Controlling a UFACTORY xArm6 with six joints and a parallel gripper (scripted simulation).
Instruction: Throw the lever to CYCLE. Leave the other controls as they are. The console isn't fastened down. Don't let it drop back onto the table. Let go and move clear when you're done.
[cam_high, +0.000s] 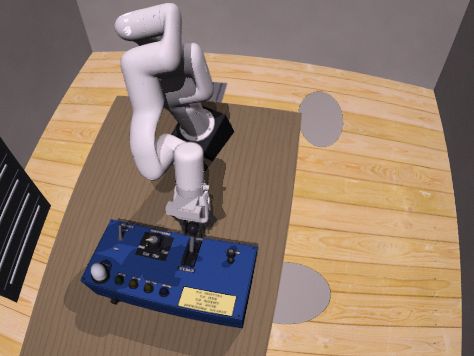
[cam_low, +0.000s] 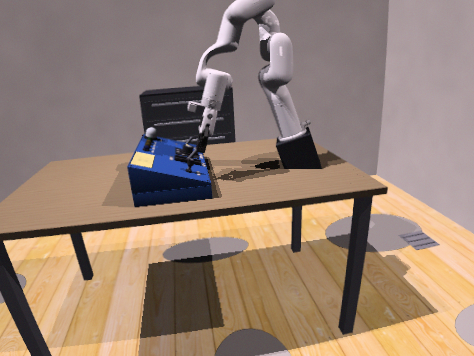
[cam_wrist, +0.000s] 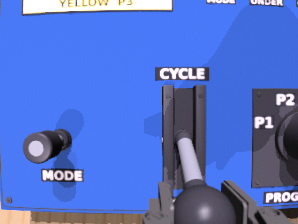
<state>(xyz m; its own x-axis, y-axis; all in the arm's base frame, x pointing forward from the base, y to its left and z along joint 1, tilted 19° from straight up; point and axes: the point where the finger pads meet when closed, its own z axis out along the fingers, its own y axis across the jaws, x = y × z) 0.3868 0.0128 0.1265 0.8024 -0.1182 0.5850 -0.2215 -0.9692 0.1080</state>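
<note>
My gripper is now 3 cm short of the lever, 1 cm to the left of it and 2 cm above it. Also, from my hand: mode knob 8 cm ahead, 11 cm to the left, 3 cm below; blue console 7 cm ahead, 8 cm to the right, 6 cm below; program dial 2 cm ahead, 14 cm to the right, 4 cm below.
</note>
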